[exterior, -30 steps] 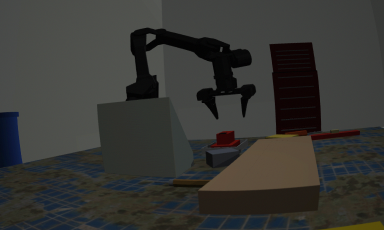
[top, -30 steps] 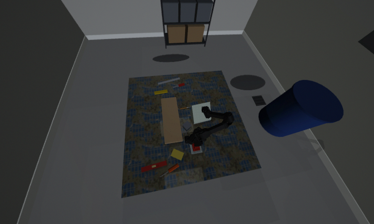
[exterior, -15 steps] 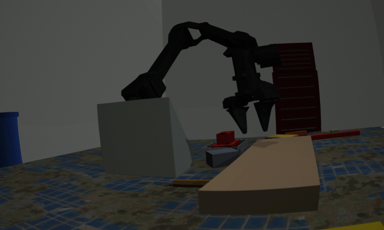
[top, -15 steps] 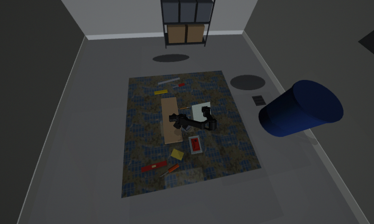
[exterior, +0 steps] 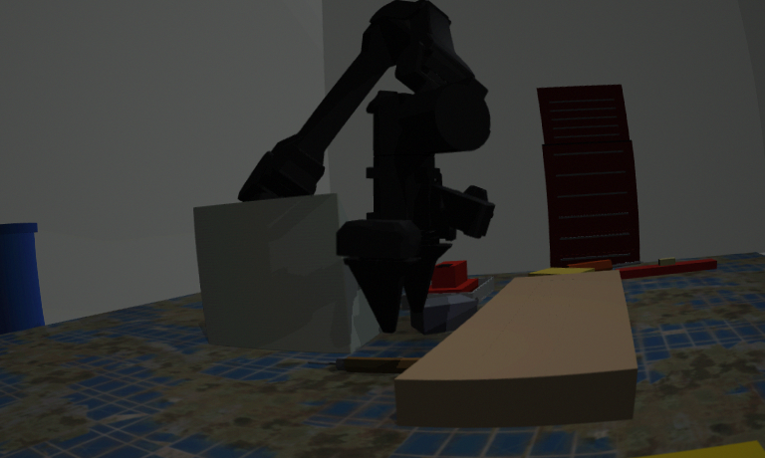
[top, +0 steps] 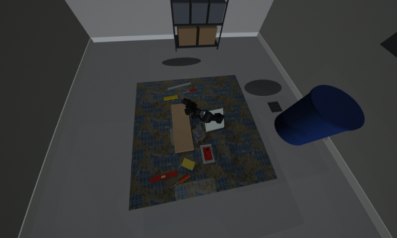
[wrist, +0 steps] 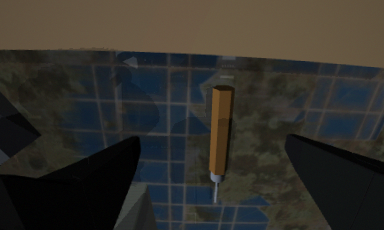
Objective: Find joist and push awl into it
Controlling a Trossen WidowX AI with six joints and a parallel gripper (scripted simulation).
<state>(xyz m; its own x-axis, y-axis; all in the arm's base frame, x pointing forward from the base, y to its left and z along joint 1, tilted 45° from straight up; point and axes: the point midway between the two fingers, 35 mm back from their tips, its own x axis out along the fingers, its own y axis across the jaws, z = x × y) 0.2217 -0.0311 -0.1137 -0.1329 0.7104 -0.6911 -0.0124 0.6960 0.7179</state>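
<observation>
Right now the awl is 5 cm behind my gripper tip, 4 cm below it and 1 cm to the right of it. Round my gripper tip: yellow bar 28 cm to the right, 21 cm ahead, 4 cm below; then grey block 21 cm to the left, 3 cm below, 1 cm behind; then red-handled tool 35 cm to the right, 5 cm below, 2 cm behind.
</observation>
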